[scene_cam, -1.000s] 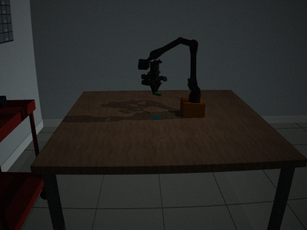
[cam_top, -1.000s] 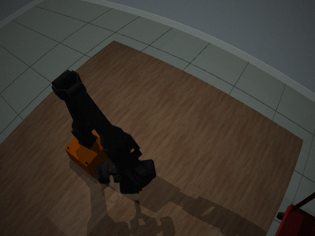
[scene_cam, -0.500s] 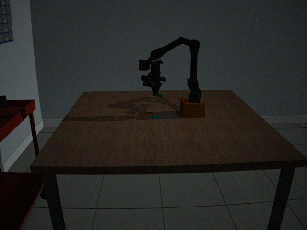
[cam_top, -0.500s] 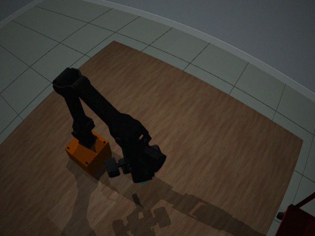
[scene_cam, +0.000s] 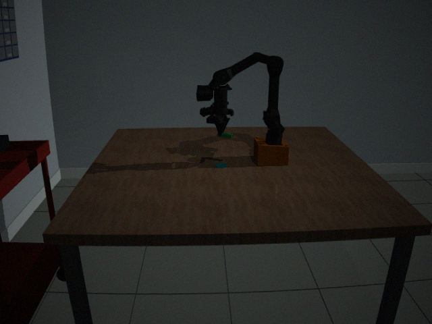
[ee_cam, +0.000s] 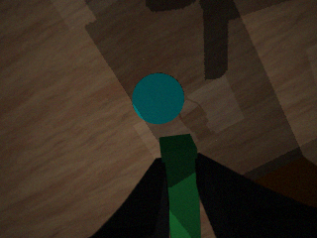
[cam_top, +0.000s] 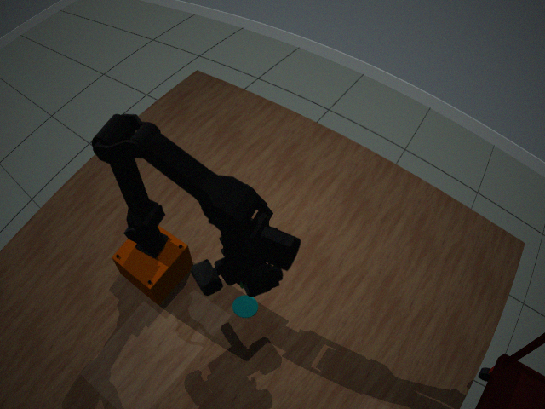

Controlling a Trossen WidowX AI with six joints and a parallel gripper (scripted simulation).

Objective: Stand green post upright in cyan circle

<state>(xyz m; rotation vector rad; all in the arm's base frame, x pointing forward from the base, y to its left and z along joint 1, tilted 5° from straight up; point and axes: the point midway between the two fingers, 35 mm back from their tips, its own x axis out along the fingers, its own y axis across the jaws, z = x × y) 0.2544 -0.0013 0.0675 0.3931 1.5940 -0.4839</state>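
My gripper tip is now 14 cm above the cyan circle. Also, from my gripper tip: green post: 2 cm behind, 1 cm to the left.
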